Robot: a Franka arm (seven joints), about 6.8 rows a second.
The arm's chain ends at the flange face. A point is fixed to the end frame.
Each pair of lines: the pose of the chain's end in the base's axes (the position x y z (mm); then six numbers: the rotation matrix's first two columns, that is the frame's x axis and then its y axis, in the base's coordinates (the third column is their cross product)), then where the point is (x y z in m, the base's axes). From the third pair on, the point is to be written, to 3 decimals.
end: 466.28 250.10 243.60 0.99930 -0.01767 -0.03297 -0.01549 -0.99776 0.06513
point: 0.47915 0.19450 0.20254
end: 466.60 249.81 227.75 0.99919 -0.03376 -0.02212 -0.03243 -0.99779 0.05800
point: 0.47902 0.19429 0.18645
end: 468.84 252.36 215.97 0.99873 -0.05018 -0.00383 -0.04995 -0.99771 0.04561
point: 0.481 0.197 0.174
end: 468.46 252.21 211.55 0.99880 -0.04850 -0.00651 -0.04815 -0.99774 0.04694
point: 0.481 0.197 0.170
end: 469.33 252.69 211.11 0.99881 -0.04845 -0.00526 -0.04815 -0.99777 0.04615
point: 0.482 0.197 0.169
